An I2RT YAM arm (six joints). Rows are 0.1 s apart.
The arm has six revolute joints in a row. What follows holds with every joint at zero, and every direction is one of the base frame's.
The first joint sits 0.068 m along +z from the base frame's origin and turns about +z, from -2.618 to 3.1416 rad.
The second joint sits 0.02 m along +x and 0.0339 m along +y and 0.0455 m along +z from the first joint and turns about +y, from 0 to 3.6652 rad.
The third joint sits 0.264 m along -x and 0.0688 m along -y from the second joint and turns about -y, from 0 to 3.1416 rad.
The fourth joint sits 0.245 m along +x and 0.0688 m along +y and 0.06 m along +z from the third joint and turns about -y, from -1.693 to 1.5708 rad.
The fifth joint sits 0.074 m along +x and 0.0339 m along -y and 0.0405 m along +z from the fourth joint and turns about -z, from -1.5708 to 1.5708 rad.
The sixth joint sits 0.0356 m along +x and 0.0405 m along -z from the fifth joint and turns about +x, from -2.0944 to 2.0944 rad.
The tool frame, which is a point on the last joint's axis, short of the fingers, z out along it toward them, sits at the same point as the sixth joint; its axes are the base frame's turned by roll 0, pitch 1.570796 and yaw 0 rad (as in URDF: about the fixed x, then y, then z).
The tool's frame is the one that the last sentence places.
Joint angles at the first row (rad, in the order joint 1, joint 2, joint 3, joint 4, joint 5, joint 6):
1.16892 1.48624 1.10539 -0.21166 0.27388 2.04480
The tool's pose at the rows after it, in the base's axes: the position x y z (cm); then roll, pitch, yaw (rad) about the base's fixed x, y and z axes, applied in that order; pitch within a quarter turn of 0, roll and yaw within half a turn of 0:
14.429 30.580 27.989 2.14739 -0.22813 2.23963
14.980 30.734 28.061 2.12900 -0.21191 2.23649
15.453 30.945 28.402 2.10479 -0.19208 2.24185
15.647 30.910 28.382 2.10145 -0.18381 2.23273
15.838 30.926 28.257 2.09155 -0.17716 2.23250
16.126 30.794 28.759 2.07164 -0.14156 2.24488
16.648 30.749 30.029 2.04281 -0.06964 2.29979
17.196 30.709 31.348 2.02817 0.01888 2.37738
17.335 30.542 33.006 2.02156 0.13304 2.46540
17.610 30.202 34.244 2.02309 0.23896 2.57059
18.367 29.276 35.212 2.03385 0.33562 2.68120
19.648 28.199 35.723 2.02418 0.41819 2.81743
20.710 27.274 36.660 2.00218 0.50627 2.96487
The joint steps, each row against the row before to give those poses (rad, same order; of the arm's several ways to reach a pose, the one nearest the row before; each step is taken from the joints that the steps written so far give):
-0.00880 0.00288 -0.00287 0.01071 0.01698 -0.01510
-0.01216 0.01174 0.00810 0.01852 0.00827 -0.02274
-0.00929 0.01000 0.01507 0.01611 0.00689 -0.03071
-0.00464 0.00244 0.00101 0.00218 0.00900 -0.00512
-0.00447 0.00326 -0.00534 0.01758 0.00326 -0.01064
-0.00860 -0.00468 0.00943 0.00244 0.00532 -0.04641
-0.01610 -0.00354 0.03655 -0.00994 -0.02151 -0.10586
-0.01867 0.00006 0.04538 -0.02453 -0.04359 -0.12799
-0.00933 -0.00824 0.05260 -0.04512 -0.03671 -0.14887
-0.01802 -0.00867 0.03636 -0.03086 -0.06481 -0.15077
-0.04186 -0.01531 0.02201 -0.02925 -0.09392 -0.15217
-0.06406 -0.00987 0.00236 0.01049 -0.15318 -0.15622
-0.05830 -0.00275 0.02309 -0.00031 -0.16988 -0.15413

